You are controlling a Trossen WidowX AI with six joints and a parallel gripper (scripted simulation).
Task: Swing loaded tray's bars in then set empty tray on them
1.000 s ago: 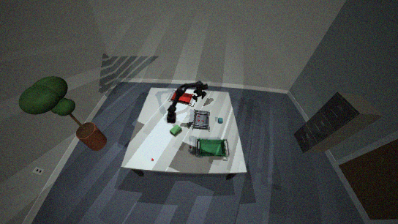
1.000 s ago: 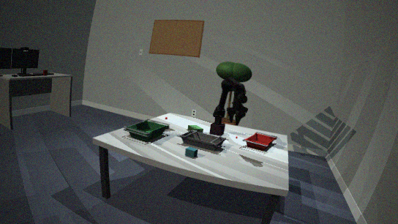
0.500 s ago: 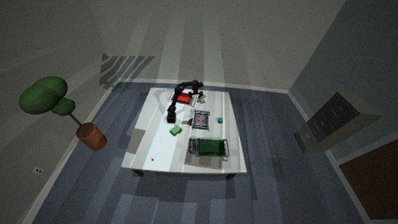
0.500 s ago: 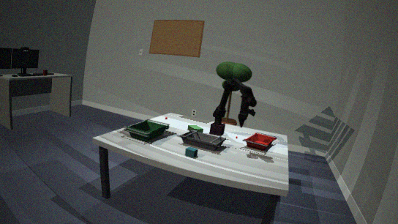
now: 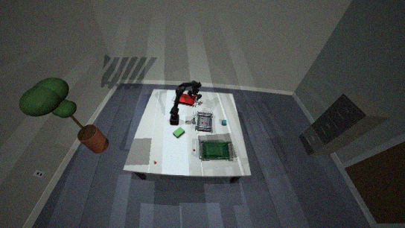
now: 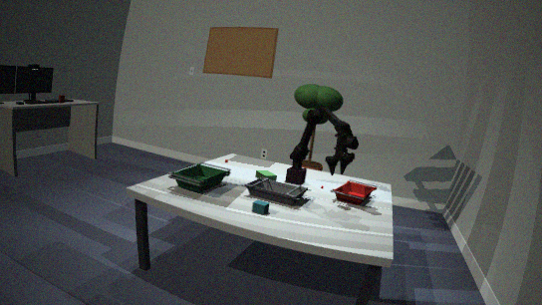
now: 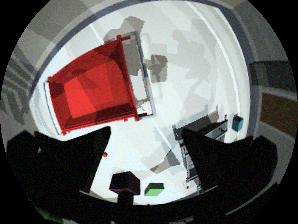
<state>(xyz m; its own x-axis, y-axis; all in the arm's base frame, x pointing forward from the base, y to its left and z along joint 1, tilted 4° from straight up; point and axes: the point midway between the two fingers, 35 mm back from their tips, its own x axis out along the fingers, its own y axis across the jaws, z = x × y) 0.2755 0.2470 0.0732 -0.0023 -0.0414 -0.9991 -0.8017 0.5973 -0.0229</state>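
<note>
Now: the red tray 14 cm to the left of my gripper tip, 11 cm behind it and 10 cm below it. The rest, counted from my gripper tip: teal block 35 cm ahead, 33 cm to the right, 13 cm below; then green block 42 cm to the right, 23 cm behind, 13 cm below.
</note>
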